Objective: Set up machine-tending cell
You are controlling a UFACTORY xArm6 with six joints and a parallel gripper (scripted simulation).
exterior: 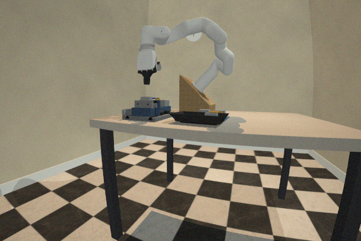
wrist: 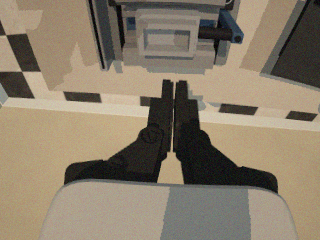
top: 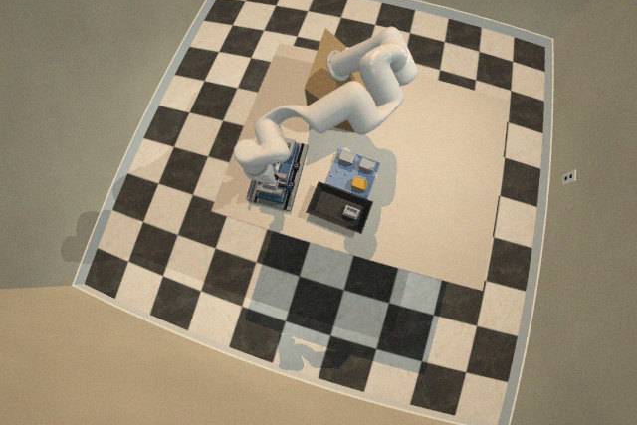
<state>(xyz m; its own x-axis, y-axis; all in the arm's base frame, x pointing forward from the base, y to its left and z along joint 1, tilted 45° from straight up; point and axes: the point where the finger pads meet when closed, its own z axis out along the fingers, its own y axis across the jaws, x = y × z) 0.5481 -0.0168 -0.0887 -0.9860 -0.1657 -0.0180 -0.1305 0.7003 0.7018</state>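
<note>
Right now the fixed jaw is 20 mm ahead of my hand and 120 mm below it. Also, from my hand: push rod (100 mm behind, 20 mm to the right, 120 mm below); dark work stop rod (20 mm behind, 40 mm to the left, 110 mm below); vise (80 mm behind, 20 mm to the right, 160 mm below).
</note>
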